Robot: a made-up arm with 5 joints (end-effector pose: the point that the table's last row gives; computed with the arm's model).
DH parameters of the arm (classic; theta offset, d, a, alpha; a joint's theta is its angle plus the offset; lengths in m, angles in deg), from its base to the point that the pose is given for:
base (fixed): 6.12 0 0.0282 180
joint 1: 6.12 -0.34 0.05 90
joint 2: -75.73 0 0.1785 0
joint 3: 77.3 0 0.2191 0
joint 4: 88.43 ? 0.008 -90
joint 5: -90 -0.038 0.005 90
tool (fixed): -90 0.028 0 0
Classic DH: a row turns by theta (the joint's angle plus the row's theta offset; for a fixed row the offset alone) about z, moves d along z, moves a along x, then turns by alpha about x.
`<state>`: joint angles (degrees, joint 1 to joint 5).
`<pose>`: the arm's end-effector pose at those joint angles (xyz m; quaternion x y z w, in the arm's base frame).
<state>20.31 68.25 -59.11 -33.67 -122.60</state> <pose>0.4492 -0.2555 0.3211 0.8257 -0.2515 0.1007 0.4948</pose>
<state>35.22 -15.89 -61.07 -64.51 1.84</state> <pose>0.0386 -0.0829 0.7386 -0.2906 -0.8980 -0.1143 0.3099</pose>
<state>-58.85 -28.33 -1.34 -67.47 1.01</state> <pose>0.1740 0.1198 0.6516 0.3633 -0.6559 0.3193 0.5796</pose>
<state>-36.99 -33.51 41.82 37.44 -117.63</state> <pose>0.2635 0.0588 0.4322 0.6837 0.4409 -0.1640 0.5579</pose>
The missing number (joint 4, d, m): -0.07
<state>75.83 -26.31 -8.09 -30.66 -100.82</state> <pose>-0.0134 -0.2348 0.6643 0.3020 -0.6696 -0.0032 0.6785</pose>
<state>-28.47 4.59 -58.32 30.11 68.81</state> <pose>0.2924 0.0985 0.6948 -0.4946 -0.2997 0.0865 0.8112</pose>
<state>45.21 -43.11 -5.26 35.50 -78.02</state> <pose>0.0656 -0.1716 0.6672 0.5440 -0.3208 -0.2317 0.7399</pose>
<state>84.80 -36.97 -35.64 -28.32 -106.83</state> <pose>-0.0647 -0.0619 0.7513 0.0675 -0.6841 0.2015 0.6977</pose>
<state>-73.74 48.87 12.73 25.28 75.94</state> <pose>0.1532 0.2833 0.1869 -0.6826 0.1656 0.6819 0.2041</pose>
